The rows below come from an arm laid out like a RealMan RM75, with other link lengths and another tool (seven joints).
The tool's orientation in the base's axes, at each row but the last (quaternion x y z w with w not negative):
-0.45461, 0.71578, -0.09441, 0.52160
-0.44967, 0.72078, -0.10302, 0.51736
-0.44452, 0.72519, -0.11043, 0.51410
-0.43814, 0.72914, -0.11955, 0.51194
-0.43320, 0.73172, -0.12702, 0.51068
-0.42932, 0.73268, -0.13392, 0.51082
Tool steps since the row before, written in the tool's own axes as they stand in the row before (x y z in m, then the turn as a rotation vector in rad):
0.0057, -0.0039, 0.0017, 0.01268, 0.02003, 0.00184
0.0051, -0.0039, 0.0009, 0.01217, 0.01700, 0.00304
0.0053, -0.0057, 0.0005, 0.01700, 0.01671, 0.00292
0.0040, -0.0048, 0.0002, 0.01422, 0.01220, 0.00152
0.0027, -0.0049, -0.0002, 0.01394, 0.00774, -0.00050
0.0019, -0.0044, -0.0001, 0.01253, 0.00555, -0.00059
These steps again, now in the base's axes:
0.0033, -0.0059, -0.0021, -0.01007, 0.00252, -0.02139
0.0026, -0.0058, -0.0013, -0.00739, 0.00154, -0.01973
0.0030, -0.0072, -0.0001, -0.00771, -0.00233, -0.02263
0.0023, -0.0058, 0.0003, -0.00631, -0.00324, -0.01741
0.0020, -0.0050, 0.0014, -0.00577, -0.00619, -0.01352
0.0019, -0.0041, 0.0016, -0.00461, -0.00643, -0.01120

